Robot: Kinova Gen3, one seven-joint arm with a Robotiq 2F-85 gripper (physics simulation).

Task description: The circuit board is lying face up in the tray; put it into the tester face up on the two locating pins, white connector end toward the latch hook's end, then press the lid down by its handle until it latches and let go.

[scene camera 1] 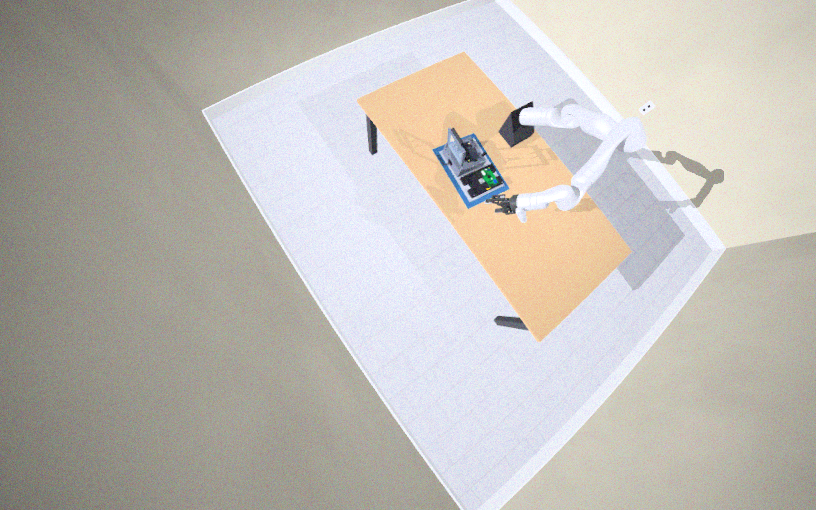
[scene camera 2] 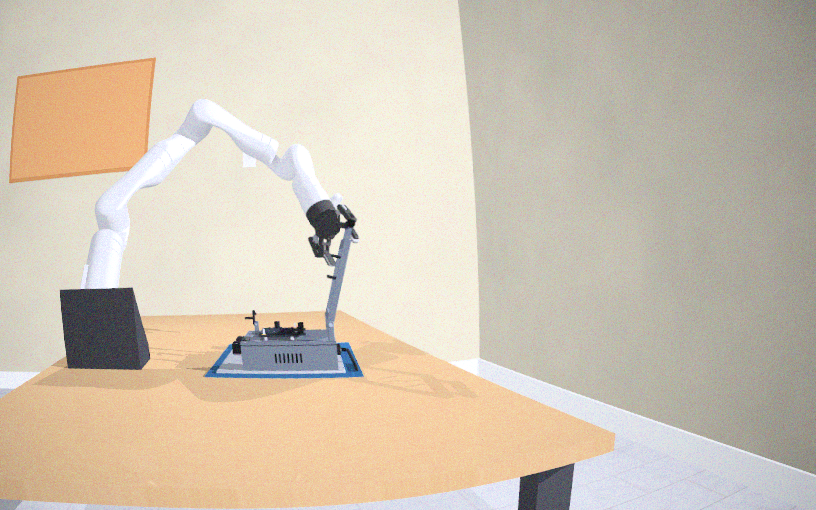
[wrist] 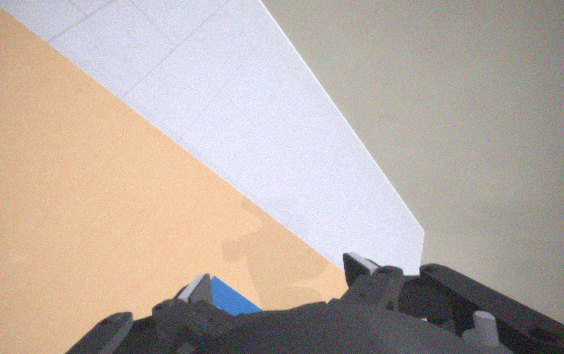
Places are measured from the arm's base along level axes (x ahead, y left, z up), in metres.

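Where they show: gripper, fingertip midpoint: (scene camera 1: 490, 206) (wrist: 279, 278); arm's base at its link origin: (scene camera 1: 524, 116) (scene camera 2: 97, 308).
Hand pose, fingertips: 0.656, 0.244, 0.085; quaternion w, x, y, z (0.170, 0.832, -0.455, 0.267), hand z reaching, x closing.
Things, the pixels of their top centre, and the offset from my fingertips, as dx, dy, dz. "*": a spot on its surface instead. Level surfaces: height alone.
- green circuit board at its top centre: (scene camera 1: 489, 176) -0.257, -0.124, -0.180
- dark tray at a spot on its surface: (scene camera 1: 474, 190) * -0.128, -0.123, -0.190
- black handle at its top centre: (scene camera 2: 350, 217) -0.112, -0.386, +0.070
- small upright latch hook at its top centre: (scene camera 2: 250, 309) -0.290, -0.231, -0.100
- blue mat at its surface level: dz -0.205
- wooden table at its surface level: dz -0.207
The green circuit board (scene camera 1: 489, 176) lies in the dark tray (scene camera 1: 474, 190) beside the tester; its fine details are too small to tell. The grey tester (scene camera 1: 466, 167) (scene camera 2: 290, 356) stands with its lid (scene camera 1: 455, 147) (scene camera 2: 338, 282) raised, nearly upright. A black handle (scene camera 2: 350, 223) is at the lid's top. The small upright latch hook (scene camera 2: 253, 317) is at the tester's opposite end. My gripper (scene camera 1: 493, 206) (scene camera 2: 342, 250) (wrist: 279, 278) is open and empty, in the air near the tray's end, behind the lid in scene camera 2. The locating pins are not clearly visible.
A blue mat (scene camera 1: 470, 204) (scene camera 2: 225, 365) (wrist: 228, 297) lies under the tester and tray on the wooden table (scene camera 1: 541, 270) (scene camera 2: 288, 439) (wrist: 100, 200). The black arm pedestal (scene camera 1: 510, 133) (scene camera 2: 99, 329) stands near the tester. The table's edge shows in the wrist view.
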